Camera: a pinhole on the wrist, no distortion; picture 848 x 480 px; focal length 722.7 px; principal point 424.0 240.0 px. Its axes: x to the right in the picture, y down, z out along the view. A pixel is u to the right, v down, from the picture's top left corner.
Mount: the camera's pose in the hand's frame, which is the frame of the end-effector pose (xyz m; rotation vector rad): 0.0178 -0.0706 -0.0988 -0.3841 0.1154 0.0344
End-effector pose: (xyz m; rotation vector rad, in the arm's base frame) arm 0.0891 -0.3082 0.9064 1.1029 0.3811 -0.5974
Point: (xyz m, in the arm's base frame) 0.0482 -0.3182 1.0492
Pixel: outside the picture
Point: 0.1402 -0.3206 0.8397
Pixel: 804.2 331.5
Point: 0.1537 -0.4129 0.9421
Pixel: 472.5 287.7
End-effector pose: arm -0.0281 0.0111 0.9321 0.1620 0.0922 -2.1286
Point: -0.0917 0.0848 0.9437
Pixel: outside the picture
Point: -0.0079 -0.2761 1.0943
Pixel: 714.3 434.9
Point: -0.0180 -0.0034 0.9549
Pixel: 283.7 419.6
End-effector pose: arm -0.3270 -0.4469 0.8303 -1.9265 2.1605 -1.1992
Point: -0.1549 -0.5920 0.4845
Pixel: 198.3 133.6
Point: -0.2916 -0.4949 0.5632
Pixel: 132.2 350.6
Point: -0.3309 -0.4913 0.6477
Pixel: 195.3 419.6
